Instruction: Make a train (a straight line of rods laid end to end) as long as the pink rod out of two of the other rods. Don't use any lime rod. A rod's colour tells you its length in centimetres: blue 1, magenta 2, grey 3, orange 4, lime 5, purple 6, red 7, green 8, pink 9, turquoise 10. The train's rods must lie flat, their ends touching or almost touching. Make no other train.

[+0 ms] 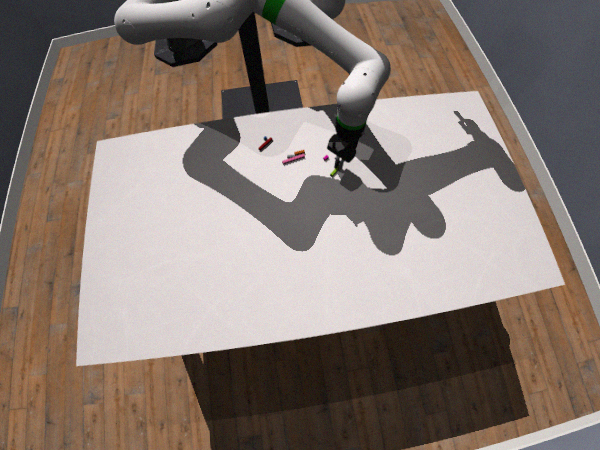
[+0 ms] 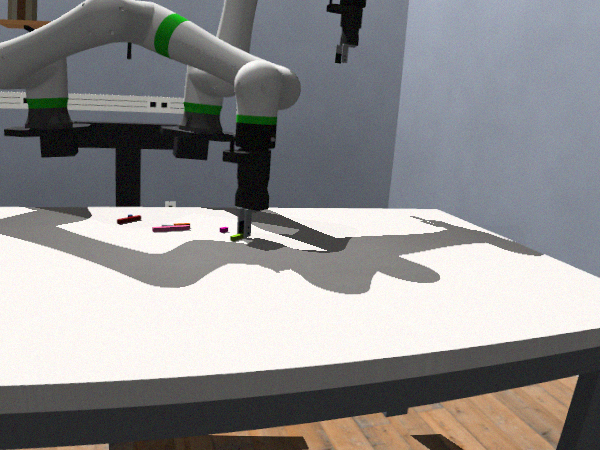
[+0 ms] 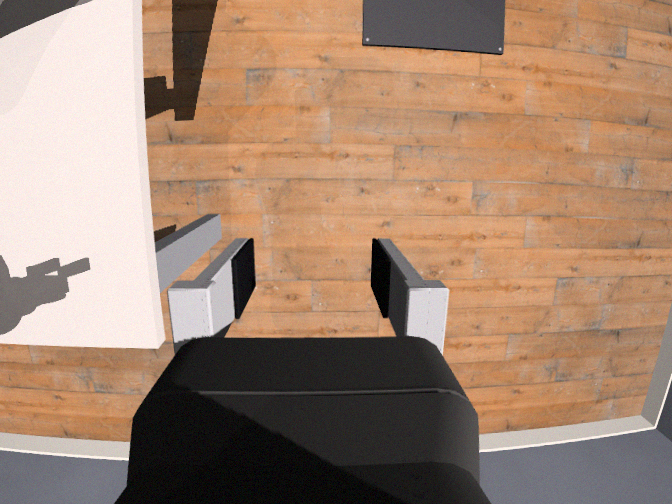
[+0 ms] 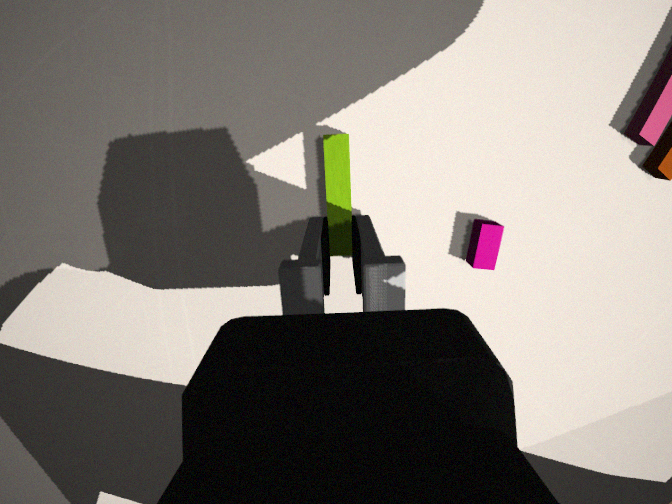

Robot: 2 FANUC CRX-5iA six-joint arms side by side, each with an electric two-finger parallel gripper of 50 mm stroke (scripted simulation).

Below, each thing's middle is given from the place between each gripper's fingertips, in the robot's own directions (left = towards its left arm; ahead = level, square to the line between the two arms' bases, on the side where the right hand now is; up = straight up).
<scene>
My right gripper (image 2: pixel 243 235) is now 2 cm to the left of the lime rod (image 4: pixel 336 146), 2 cm above it and 1 cm short of it. Round my right hand: magenta rod (image 4: pixel 486 235) (5 cm behind, 4 cm to the right, 2 cm below).
My left hand (image 2: pixel 340 62) is 54 cm short of the magenta rod, 49 cm to the left of it and 48 cm above it. The rest, counted from my left hand: lime rod: 61 cm ahead, 48 cm below, 47 cm to the right.
</scene>
